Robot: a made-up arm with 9 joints. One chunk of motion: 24 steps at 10 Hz.
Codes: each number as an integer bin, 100 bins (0 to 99) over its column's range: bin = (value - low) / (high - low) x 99, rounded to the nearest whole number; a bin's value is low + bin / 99 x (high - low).
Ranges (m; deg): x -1.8..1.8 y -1.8..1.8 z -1.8..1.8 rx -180..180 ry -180..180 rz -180..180
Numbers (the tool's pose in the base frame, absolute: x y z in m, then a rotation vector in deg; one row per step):
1: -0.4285 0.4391 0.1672 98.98 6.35 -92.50
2: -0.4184 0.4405 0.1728 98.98 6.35 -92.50
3: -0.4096 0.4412 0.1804 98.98 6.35 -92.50
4: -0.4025 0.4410 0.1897 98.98 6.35 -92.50
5: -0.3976 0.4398 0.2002 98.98 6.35 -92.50
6: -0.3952 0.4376 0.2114 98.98 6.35 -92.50
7: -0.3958 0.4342 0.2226 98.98 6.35 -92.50
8: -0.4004 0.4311 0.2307 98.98 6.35 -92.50
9: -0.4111 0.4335 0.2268 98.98 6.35 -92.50
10: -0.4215 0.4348 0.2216 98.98 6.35 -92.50
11: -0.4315 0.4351 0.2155 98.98 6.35 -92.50
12: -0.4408 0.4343 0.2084 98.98 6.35 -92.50
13: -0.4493 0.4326 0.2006 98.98 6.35 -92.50
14: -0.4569 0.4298 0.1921 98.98 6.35 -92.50
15: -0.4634 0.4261 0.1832 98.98 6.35 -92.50
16: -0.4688 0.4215 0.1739 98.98 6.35 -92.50
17: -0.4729 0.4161 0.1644 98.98 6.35 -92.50
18: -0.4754 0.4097 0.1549 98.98 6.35 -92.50
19: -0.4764 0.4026 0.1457 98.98 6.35 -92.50
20: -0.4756 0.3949 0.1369 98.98 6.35 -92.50
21: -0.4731 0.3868 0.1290 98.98 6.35 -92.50
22: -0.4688 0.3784 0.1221 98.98 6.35 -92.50
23: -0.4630 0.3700 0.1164 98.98 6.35 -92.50
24: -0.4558 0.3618 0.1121 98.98 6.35 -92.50
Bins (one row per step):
1: 38 62 54 77 51 24
2: 38 62 54 77 51 24
3: 38 62 54 77 51 24
4: 38 62 55 77 51 24
5: 39 62 55 77 51 24
6: 39 62 55 77 51 24
7: 39 61 56 77 51 24
8: 38 61 56 77 51 24
9: 38 61 56 77 51 24
10: 38 61 56 77 51 24
11: 38 61 55 77 51 24
12: 37 61 55 77 51 24
13: 37 61 55 77 51 24
14: 37 61 55 77 51 24
15: 37 61 55 77 51 24
16: 37 61 54 77 51 24
17: 36 61 54 77 51 24
18: 36 61 54 77 51 24
19: 36 61 54 77 51 24
20: 36 60 53 77 51 24
21: 36 60 53 77 51 24
22: 37 60 53 77 51 24
23: 37 60 53 77 51 24
24: 37 59 53 77 51 24

